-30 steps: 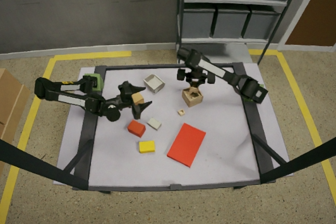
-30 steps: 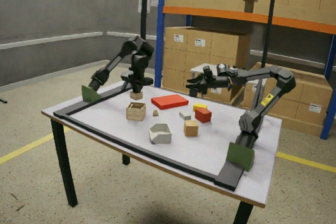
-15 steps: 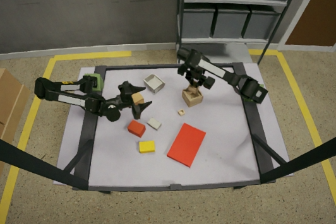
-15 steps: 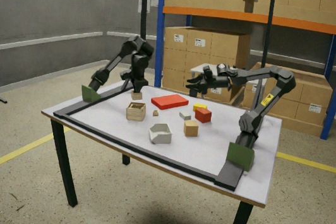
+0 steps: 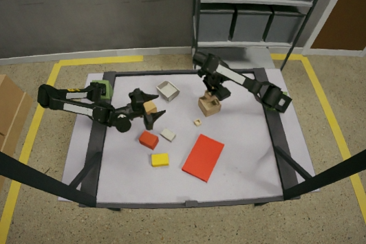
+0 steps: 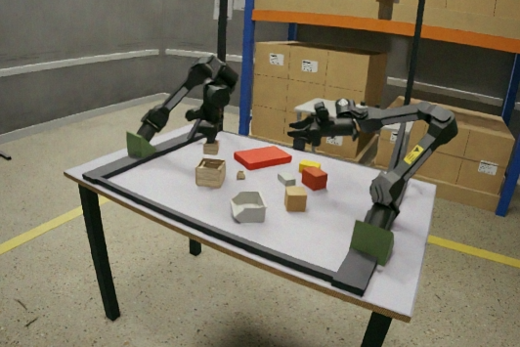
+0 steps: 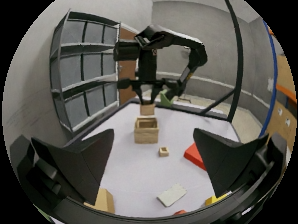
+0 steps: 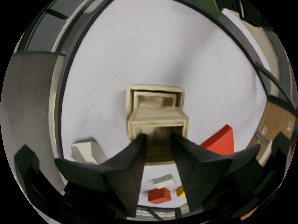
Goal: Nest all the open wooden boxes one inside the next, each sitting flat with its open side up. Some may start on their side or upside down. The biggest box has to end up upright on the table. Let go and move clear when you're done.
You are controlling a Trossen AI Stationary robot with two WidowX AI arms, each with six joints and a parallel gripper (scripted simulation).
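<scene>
Right now my right hand is 16 cm above the tiny wooden box, 10 cm past it and 6 cm to the right of it. From my right hand the other things lie so: grey block 20 cm to the left, 18 cm behind, 15 cm below; then flat red slab 28 cm behind, 15 cm below, 2 cm to the left; then white open box 23 cm to the left, 14 cm below, 8 cm ahead.
</scene>
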